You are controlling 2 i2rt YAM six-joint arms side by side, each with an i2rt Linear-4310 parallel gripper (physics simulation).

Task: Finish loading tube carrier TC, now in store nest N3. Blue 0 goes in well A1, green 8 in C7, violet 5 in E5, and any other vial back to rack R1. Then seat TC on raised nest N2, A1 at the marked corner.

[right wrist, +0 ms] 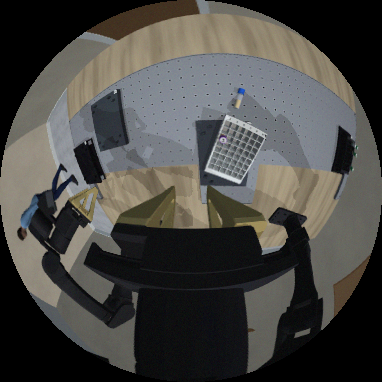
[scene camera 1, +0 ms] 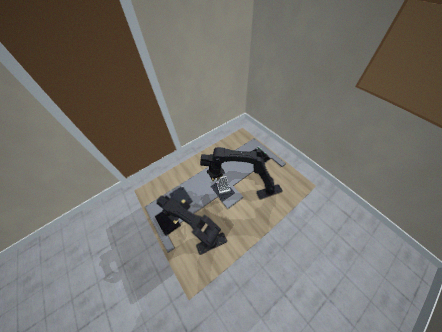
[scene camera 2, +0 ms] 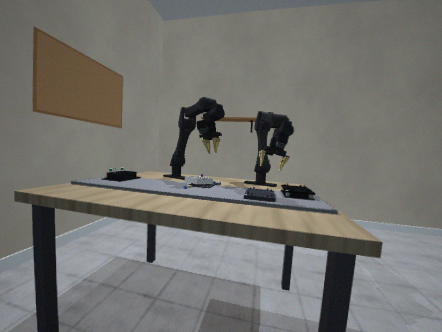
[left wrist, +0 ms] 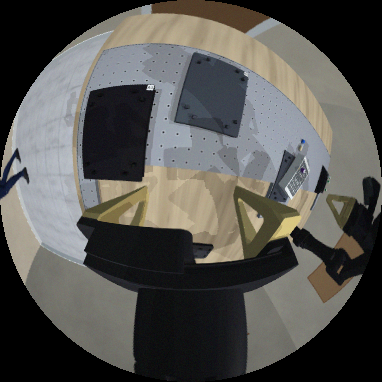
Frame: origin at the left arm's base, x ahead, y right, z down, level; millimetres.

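Seen in the pictures: left gripper, fingertip midpoint: [right wrist: 91, 188] [scene camera 2: 270, 168] [left wrist: 190, 190]; right gripper, fingertip midpoint: [right wrist: 190, 190] [scene camera 1: 214, 180] [scene camera 2: 212, 153] [left wrist: 326, 196]; left arm's base, link origin: [scene camera 2: 260, 184]; right arm's base, link origin: [right wrist: 289, 218] [scene camera 1: 269, 191] [scene camera 2: 176, 177].
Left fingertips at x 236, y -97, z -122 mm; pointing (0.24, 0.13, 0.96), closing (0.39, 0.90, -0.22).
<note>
Offsets run from my left fingertips to a thing's top centre. Level surfaces: height alone.
The white gridded carrier TC {dx +115, dy +342, dz +63 mm} [right wrist: 246, 125] [scene camera 2: 199, 180] sits skewed on a dark nest plate {dx +92, dy +328, dz +95 mm} [right wrist: 205, 137]. The violet-capped vial {dx +140, dy +312, dz +48 mm} [right wrist: 223, 139] [left wrist: 303, 170] [scene camera 2: 201, 175] is at the carrier's left side in the right wrist view; its exact well cannot be told. The blue-capped vial {dx +227, dy +335, dz +97 mm} [right wrist: 240, 98] [left wrist: 302, 144] [scene camera 2: 185, 187] lies on its side behind the carrier. Green-capped vials {dx +227, dy +801, dz +53 mm} [scene camera 2: 122, 169] stand in a black rack {dx +253, dy +762, dz +72 mm} [scene camera 2: 121, 176] [right wrist: 342, 150]. My right gripper [right wrist: 190, 190] [scene camera 2: 212, 152] is slightly open and empty, above the carrier. My left gripper [left wrist: 190, 190] [scene camera 2: 271, 168] is wide open and empty.
A black nest {dx +25, dy -132, dz +69 mm} [left wrist: 119, 132] [scene camera 2: 298, 191] with a corner label and a dark grey nest {dx +162, dy +5, dz +84 mm} [left wrist: 212, 95] [scene camera 2: 260, 194] stand near my left gripper; which is N2 cannot be told. A perforated grey board {dz +109 mm} [left wrist: 165, 145] lies under them. A person [right wrist: 31, 212] stands beyond the table.
</note>
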